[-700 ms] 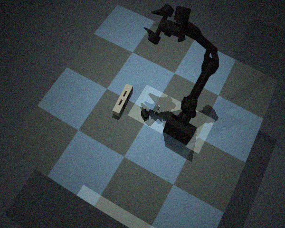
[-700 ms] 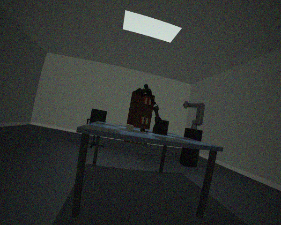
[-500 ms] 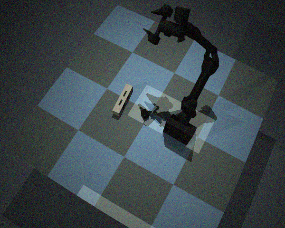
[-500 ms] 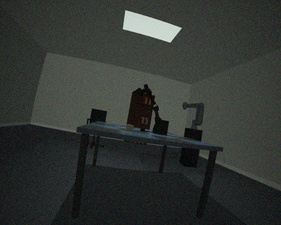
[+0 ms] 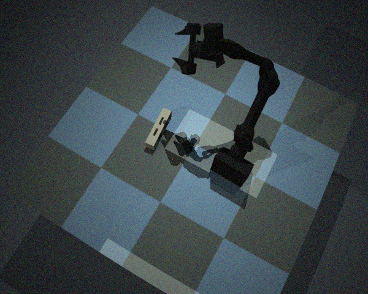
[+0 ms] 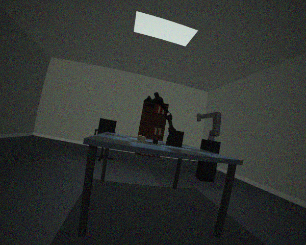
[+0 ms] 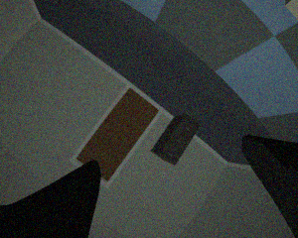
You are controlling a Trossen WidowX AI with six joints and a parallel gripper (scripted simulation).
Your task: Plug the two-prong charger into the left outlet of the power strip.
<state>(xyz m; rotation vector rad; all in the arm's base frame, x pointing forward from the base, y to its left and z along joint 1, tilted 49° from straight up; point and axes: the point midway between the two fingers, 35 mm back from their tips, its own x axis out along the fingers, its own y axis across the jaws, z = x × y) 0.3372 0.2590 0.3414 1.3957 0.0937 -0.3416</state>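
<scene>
Right now the dark two-prong charger is 19 cm behind my gripper tip, 15 cm to the left of it and 44 cm below it.
</scene>
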